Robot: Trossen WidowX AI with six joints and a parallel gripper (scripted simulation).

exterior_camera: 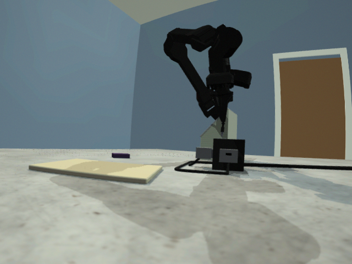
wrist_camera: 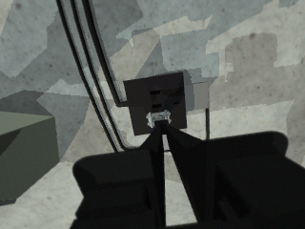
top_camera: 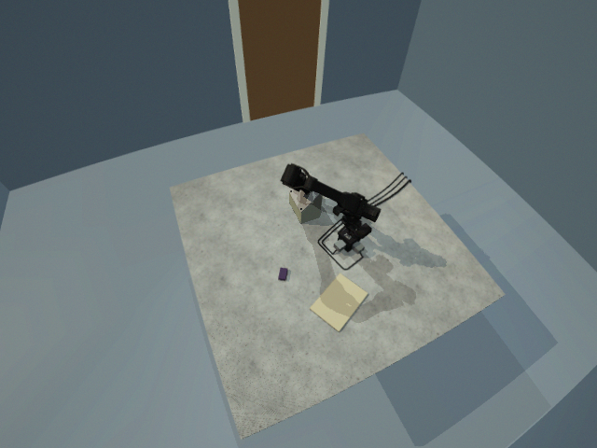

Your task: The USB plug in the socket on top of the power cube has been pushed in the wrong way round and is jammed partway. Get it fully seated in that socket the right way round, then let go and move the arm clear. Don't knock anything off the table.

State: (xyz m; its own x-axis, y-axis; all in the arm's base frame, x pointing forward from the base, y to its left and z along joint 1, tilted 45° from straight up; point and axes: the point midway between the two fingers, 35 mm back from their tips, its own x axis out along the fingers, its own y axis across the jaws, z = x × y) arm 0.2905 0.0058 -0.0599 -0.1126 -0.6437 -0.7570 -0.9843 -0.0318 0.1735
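Right now the USB plug is 20 mm below my gripper tip. Also, from my gripper tip: purple block (10 mm behind, 340 mm to the right, 110 mm below); then cream flat pad (220 mm ahead, 190 mm to the right, 120 mm below).
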